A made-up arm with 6 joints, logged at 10 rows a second.
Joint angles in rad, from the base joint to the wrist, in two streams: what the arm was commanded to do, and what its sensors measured. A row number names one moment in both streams.
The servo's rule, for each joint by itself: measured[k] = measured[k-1] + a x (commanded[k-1-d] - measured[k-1]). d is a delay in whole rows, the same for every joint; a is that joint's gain. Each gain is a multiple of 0.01, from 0.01 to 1. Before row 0 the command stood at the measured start. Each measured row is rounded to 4 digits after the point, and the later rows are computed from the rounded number. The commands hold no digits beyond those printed.
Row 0, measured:
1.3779, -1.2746, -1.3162, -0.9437, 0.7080, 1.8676
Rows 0 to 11, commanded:
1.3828, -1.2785, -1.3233, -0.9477, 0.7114, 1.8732
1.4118, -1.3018, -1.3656, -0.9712, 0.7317, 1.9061
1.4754, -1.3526, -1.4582, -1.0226, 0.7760, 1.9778
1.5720, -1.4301, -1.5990, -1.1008, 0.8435, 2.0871
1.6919, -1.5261, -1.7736, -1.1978, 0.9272, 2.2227
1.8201, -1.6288, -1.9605, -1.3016, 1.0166, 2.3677
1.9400, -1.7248, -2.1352, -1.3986, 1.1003, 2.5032
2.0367, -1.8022, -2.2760, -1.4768, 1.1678, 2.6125
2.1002, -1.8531, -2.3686, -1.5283, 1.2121, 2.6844
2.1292, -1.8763, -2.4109, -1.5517, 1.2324, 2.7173
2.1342, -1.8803, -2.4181, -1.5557, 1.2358, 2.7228
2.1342, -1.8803, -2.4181, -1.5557, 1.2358, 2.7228
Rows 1 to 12, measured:
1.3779, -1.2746, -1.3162, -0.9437, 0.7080, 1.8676
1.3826, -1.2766, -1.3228, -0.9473, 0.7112, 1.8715
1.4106, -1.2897, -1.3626, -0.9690, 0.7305, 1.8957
1.4728, -1.3224, -1.4515, -1.0178, 0.7733, 1.9532
1.5680, -1.3784, -1.5887, -1.0933, 0.8393, 2.0469
1.6869, -1.4552, -1.7607, -1.1884, 0.9219, 2.1700
1.8148, -1.5455, -1.9465, -1.2914, 1.0109, 2.3084
1.9350, -1.6387, -2.1220, -1.3890, 1.0949, 2.4448
2.0326, -1.7237, -2.2652, -1.4689, 1.1634, 2.5622
2.0975, -1.7910, -2.3614, -1.5230, 1.2092, 2.6477
2.1279, -1.8354, -2.4074, -1.5491, 1.2310, 2.6964
2.1339, -1.8587, -2.4174, -1.5551, 1.2355, 2.7149
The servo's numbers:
d 1
a 0.96 0.52 0.93 0.91 0.94 0.70

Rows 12 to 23, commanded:
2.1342, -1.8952, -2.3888, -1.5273, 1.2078, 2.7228
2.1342, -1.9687, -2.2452, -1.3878, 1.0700, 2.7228
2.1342, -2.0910, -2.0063, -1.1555, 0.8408, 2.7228
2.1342, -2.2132, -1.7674, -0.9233, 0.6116, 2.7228
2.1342, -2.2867, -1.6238, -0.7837, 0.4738, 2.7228
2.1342, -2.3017, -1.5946, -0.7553, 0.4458, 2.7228
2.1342, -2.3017, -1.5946, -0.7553, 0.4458, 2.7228
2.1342, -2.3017, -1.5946, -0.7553, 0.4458, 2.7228
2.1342, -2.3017, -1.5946, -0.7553, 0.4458, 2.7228
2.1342, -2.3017, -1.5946, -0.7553, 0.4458, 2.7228
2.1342, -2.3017, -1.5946, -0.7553, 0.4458, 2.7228
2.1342, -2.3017, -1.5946, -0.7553, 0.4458, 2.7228
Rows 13 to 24, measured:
2.1342, -1.8699, -2.4181, -1.5556, 1.2358, 2.7204
2.1342, -1.8831, -2.3909, -1.5298, 1.2095, 2.7221
2.1342, -1.9276, -2.2554, -1.4006, 1.0784, 2.7226
2.1342, -2.0126, -2.0237, -1.1776, 0.8551, 2.7227
2.1342, -2.1169, -1.7853, -0.9462, 0.6262, 2.7228
2.1342, -2.2052, -1.6351, -0.7983, 0.4829, 2.7228
2.1342, -2.2554, -1.5974, -0.7592, 0.4480, 2.7228
2.1342, -2.2795, -1.5948, -0.7557, 0.4459, 2.7228
2.1342, -2.2910, -1.5946, -0.7553, 0.4458, 2.7228
2.1342, -2.2966, -1.5946, -0.7553, 0.4458, 2.7228
2.1342, -2.2993, -1.5946, -0.7553, 0.4458, 2.7228
2.1342, -2.3005, -1.5946, -0.7553, 0.4458, 2.7228

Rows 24 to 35, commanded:
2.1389, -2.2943, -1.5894, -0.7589, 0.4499, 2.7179
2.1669, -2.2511, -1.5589, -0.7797, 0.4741, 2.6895
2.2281, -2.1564, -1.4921, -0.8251, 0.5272, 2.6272
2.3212, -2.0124, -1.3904, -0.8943, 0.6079, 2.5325
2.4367, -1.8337, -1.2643, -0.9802, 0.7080, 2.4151
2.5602, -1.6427, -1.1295, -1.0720, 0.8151, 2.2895
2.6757, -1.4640, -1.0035, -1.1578, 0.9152, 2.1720
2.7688, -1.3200, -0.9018, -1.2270, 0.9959, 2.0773
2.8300, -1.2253, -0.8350, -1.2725, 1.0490, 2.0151
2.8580, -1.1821, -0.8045, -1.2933, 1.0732, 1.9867
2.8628, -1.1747, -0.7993, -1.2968, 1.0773, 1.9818
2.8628, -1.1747, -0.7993, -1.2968, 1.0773, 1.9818
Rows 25 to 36, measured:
2.1342, -2.3011, -1.5946, -0.7553, 0.4458, 2.7228
2.1387, -2.2976, -1.5898, -0.7586, 0.4497, 2.7194
2.1658, -2.2734, -1.5611, -0.7778, 0.4726, 2.6985
2.2256, -2.2126, -1.4969, -0.8208, 0.5239, 2.6486
2.3174, -2.1085, -1.3979, -0.8877, 0.6029, 2.5673
2.4319, -1.9656, -1.2737, -0.9719, 0.7017, 2.4608
2.5551, -1.7977, -1.1396, -1.0630, 0.8083, 2.3409
2.6709, -1.6242, -1.0130, -1.1493, 0.9088, 2.2227
2.7649, -1.4660, -0.9096, -1.2200, 0.9907, 2.1209
2.8274, -1.3408, -0.8402, -1.2678, 1.0455, 2.0468
2.8568, -1.2583, -0.8070, -1.2910, 1.0715, 2.0047
2.8626, -1.2148, -0.7998, -1.2963, 1.0770, 1.9887

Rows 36 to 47, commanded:
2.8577, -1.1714, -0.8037, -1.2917, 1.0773, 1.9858
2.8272, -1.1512, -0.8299, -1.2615, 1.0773, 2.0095
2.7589, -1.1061, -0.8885, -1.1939, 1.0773, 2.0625
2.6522, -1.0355, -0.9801, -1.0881, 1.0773, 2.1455
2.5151, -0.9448, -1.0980, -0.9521, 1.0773, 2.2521
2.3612, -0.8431, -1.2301, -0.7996, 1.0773, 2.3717
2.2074, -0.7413, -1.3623, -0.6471, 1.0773, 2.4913
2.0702, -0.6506, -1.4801, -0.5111, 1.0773, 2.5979
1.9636, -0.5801, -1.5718, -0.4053, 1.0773, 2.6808
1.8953, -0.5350, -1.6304, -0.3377, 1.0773, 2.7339
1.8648, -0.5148, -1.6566, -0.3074, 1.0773, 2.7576
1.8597, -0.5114, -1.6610, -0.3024, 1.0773, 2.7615
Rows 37 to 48, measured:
2.8628, -1.1939, -0.7993, -1.2968, 1.0773, 1.9839
2.8579, -1.1822, -0.8034, -1.2922, 1.0773, 1.9852
2.8284, -1.1661, -0.8280, -1.2643, 1.0773, 2.0022
2.7617, -1.1349, -0.8843, -1.2002, 1.0773, 2.0444
2.6566, -1.0832, -0.9734, -1.0982, 1.0773, 2.1152
2.5208, -1.0112, -1.0893, -0.9652, 1.0773, 2.2110
2.3676, -0.9238, -1.2202, -0.8145, 1.0773, 2.3235
2.2138, -0.8289, -1.3524, -0.6622, 1.0773, 2.4410
2.0759, -0.7362, -1.4712, -0.5247, 1.0773, 2.5508
1.9681, -0.6550, -1.5648, -0.4160, 1.0773, 2.6418
1.8982, -0.5926, -1.6258, -0.3447, 1.0773, 2.7063
1.8661, -0.5521, -1.6544, -0.3108, 1.0773, 2.7422

